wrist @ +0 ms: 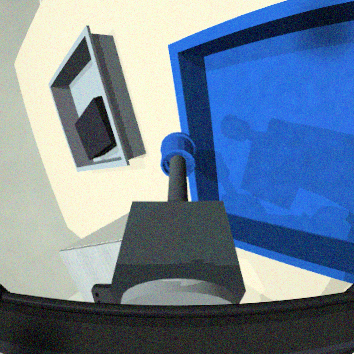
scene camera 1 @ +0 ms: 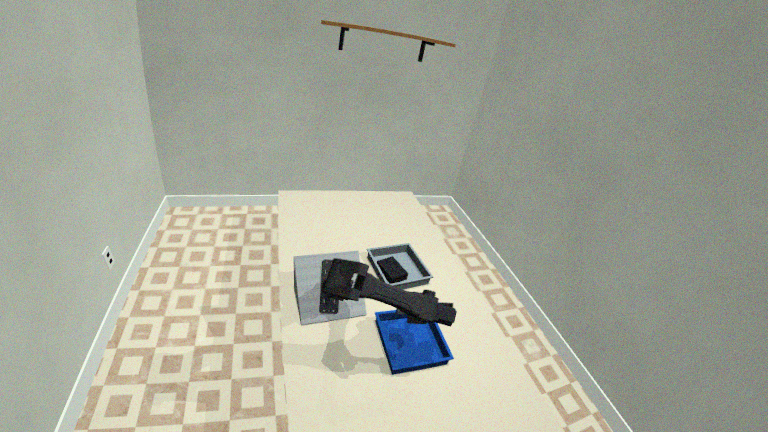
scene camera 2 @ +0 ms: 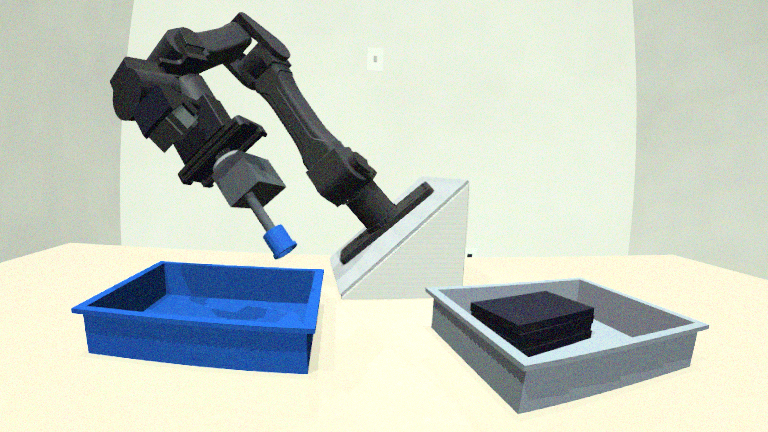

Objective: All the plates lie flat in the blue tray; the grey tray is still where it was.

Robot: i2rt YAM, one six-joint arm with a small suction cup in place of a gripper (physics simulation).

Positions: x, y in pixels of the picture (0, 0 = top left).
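Scene:
My suction cup (scene camera 2: 278, 240) and a blue tray (scene camera 2: 249, 318) have their marked spots 0.13 m apart. My suction cup is 0.44 m from the lens. The blue tray is 0.53 m from the lens, so my suction cup is nearer to the lens than the blue tray.

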